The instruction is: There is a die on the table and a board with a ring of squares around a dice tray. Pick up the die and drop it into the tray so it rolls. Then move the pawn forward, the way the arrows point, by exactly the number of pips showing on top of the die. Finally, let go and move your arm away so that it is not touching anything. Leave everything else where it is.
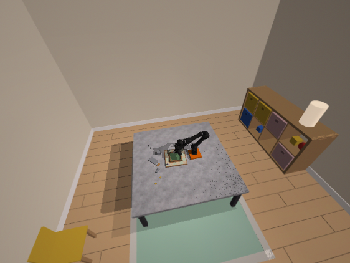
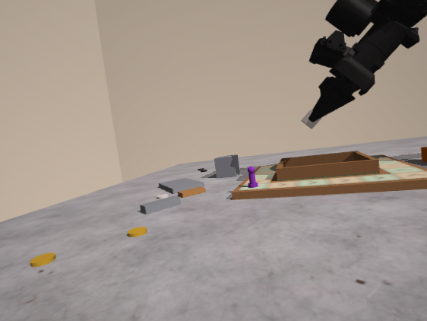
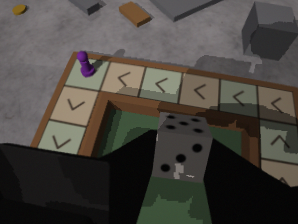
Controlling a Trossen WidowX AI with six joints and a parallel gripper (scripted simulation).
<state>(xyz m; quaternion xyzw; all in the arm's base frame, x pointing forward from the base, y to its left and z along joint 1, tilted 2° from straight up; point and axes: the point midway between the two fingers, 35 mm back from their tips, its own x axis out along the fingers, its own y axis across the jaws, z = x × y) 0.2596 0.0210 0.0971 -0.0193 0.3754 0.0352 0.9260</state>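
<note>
The purple pawn lies 100 mm ahead of my gripper tip, 110 mm to the left of it and 80 mm below it. Round my gripper tip: white die: right at my gripper tip; flat grey slab: 290 mm ahead, 10 mm to the left, 100 mm below; grey cube: 210 mm ahead, 100 mm to the right, 80 mm below.
</note>
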